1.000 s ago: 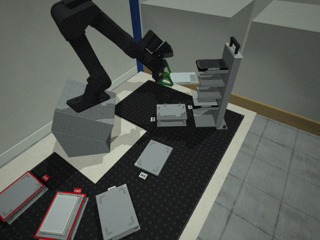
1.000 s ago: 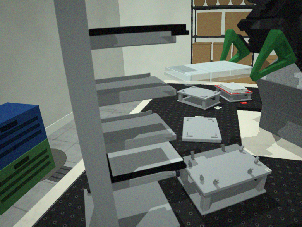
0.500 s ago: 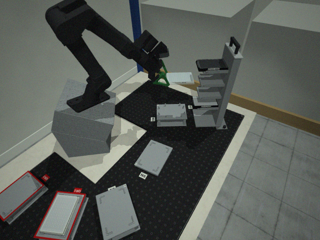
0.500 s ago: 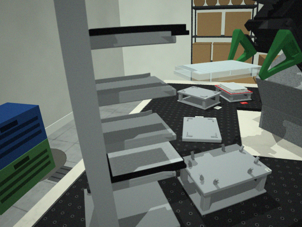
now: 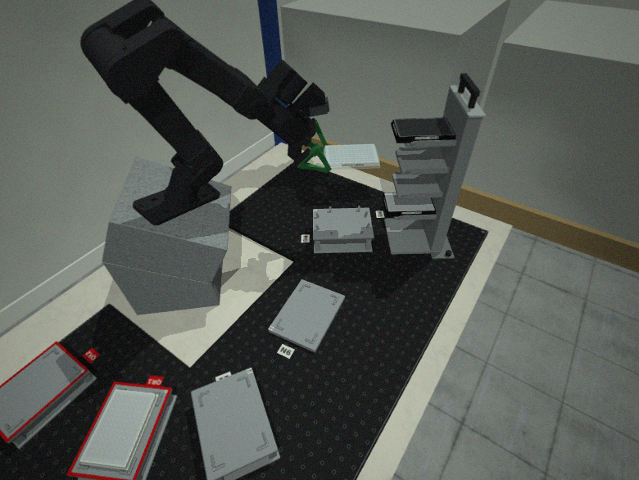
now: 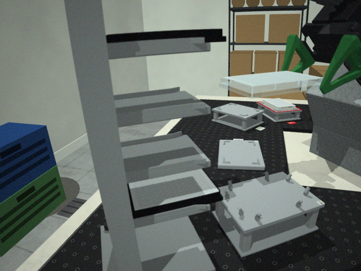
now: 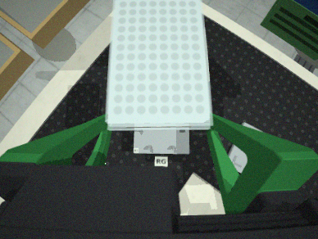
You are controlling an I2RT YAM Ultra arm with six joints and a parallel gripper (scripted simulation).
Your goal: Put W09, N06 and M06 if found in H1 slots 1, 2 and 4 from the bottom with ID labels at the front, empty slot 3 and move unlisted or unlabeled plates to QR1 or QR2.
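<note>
The clear plate lies 5 cm ahead of my hand and 4 cm to the left of it. From my hand the other things lie so: plate hotel H1: 24 cm ahead, 17 cm to the left, 6 cm below; then H1 tag: 26 cm below, 17 cm to the left, 8 cm ahead; then regrip nest RG: 21 cm below, 4 cm ahead, 2 cm to the left.
</note>
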